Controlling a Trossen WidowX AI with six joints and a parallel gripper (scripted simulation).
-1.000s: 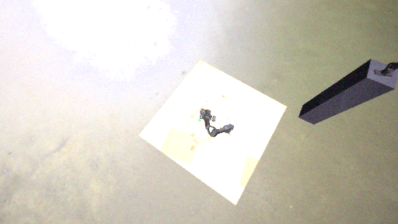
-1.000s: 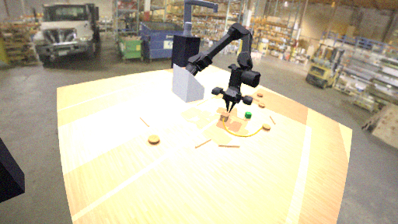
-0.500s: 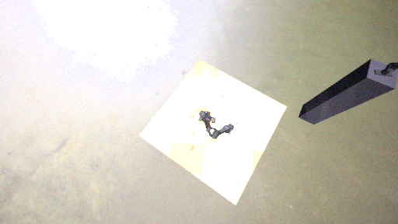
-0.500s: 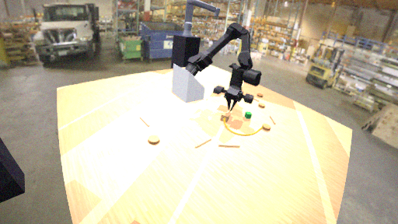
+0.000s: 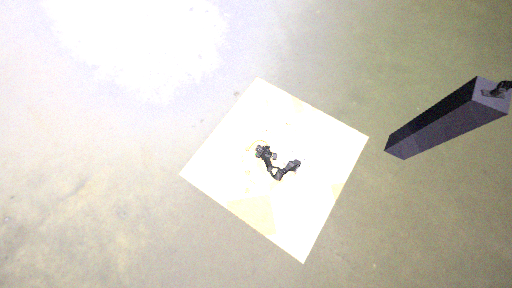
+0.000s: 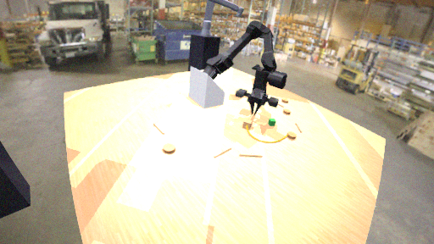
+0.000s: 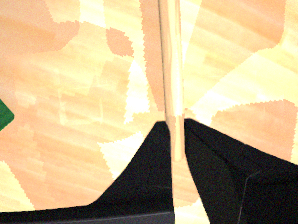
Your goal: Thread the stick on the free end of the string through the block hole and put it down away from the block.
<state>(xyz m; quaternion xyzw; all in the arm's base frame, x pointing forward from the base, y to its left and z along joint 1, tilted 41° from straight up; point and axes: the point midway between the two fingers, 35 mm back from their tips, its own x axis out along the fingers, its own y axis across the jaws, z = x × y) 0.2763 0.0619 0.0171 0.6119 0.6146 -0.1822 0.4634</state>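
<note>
Now: gripper tip 90 mm short of the green object and 20 mm to the right of it. Also, from my gripper tip: thin wooden stick 40 mm to the right, 10 mm ahead, 10 mm above; then wooden block 90 mm to the right, 40 mm ahead, 10 mm above; then round wooden button 200 mm ahead, 10 mm to the left.
</note>
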